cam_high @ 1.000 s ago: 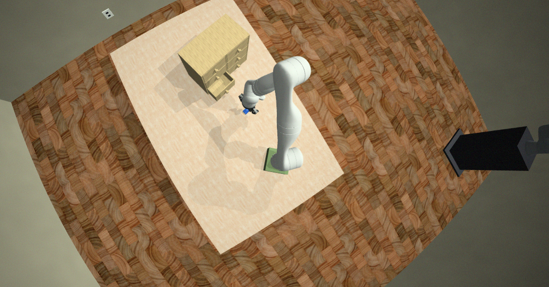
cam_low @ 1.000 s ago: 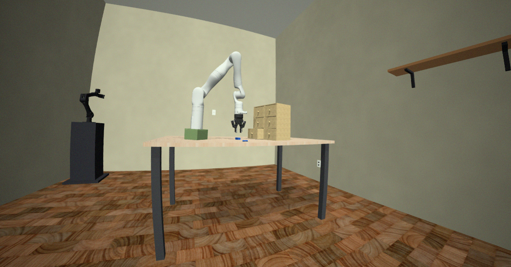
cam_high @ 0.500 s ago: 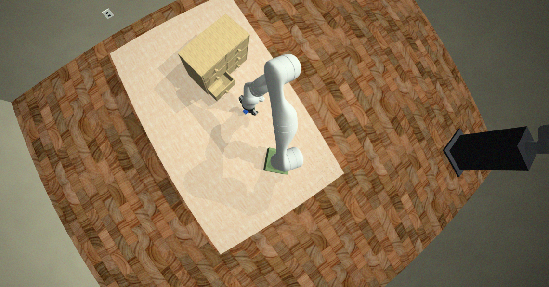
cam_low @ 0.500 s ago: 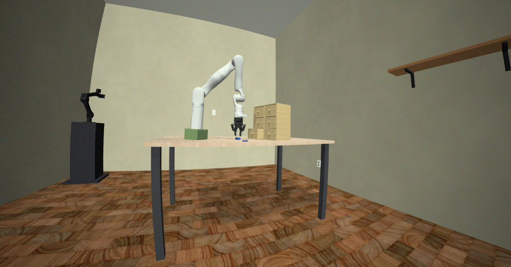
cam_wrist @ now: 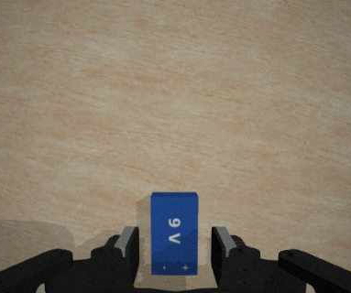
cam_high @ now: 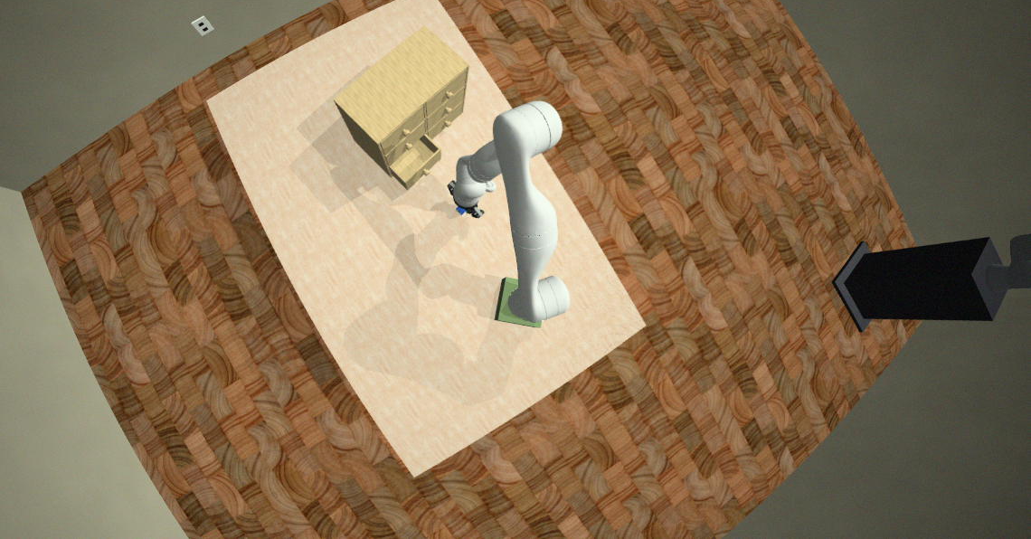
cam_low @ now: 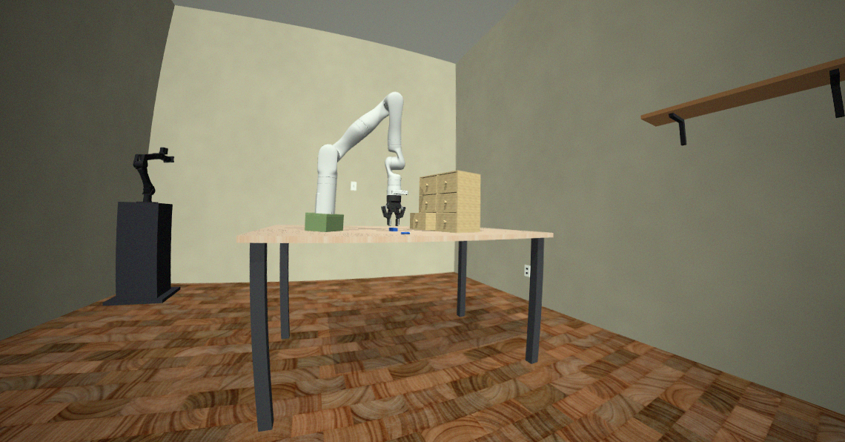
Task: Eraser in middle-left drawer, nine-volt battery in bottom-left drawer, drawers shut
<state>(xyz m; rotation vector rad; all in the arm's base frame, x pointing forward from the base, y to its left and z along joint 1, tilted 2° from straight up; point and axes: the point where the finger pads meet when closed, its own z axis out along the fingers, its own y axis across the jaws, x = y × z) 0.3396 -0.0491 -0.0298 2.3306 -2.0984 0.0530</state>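
My hand is 10 mm to the right of the blue nine-volt battery and 40 mm above it. The rest, counted from my hand: red eraser (350 mm ahead, 40 mm to the left, 80 mm above); then thin blue stick (30 mm behind, 210 mm to the right, 40 mm below).
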